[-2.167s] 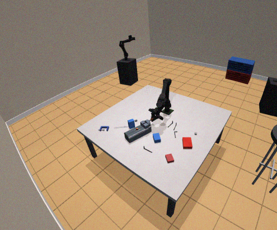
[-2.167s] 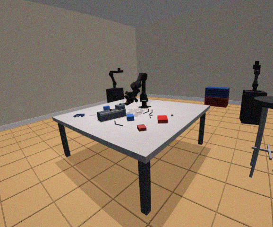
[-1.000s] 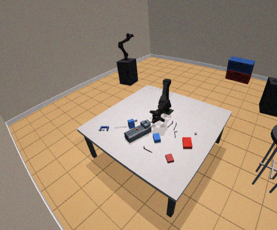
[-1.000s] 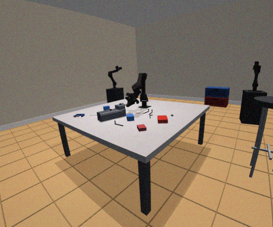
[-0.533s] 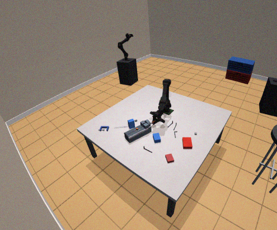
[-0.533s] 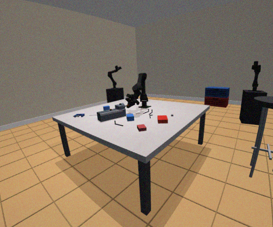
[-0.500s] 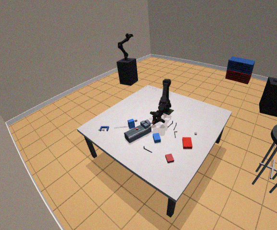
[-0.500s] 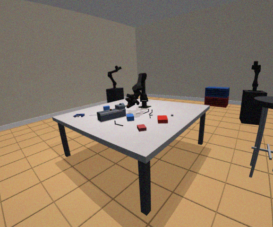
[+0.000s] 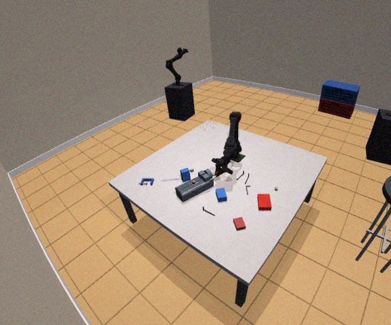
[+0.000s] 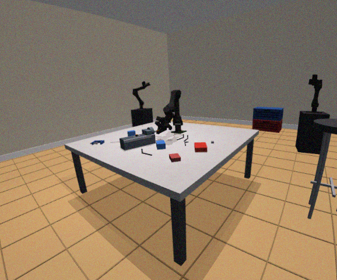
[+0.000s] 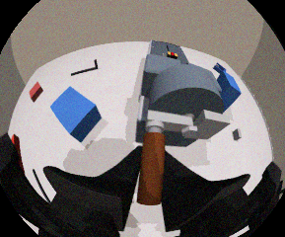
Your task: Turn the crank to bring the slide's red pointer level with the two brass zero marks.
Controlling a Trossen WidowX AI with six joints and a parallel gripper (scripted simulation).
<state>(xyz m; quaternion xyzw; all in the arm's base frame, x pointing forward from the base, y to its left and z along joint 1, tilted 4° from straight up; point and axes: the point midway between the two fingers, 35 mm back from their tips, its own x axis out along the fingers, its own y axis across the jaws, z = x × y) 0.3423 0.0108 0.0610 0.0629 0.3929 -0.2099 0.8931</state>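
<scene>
The brown crank handle is 20 mm behind my gripper tip, 10 mm to the left of it and 20 mm above it. Also, from my gripper tip: red pointer: 140 mm ahead, 100 mm to the right, 10 mm above.
</scene>
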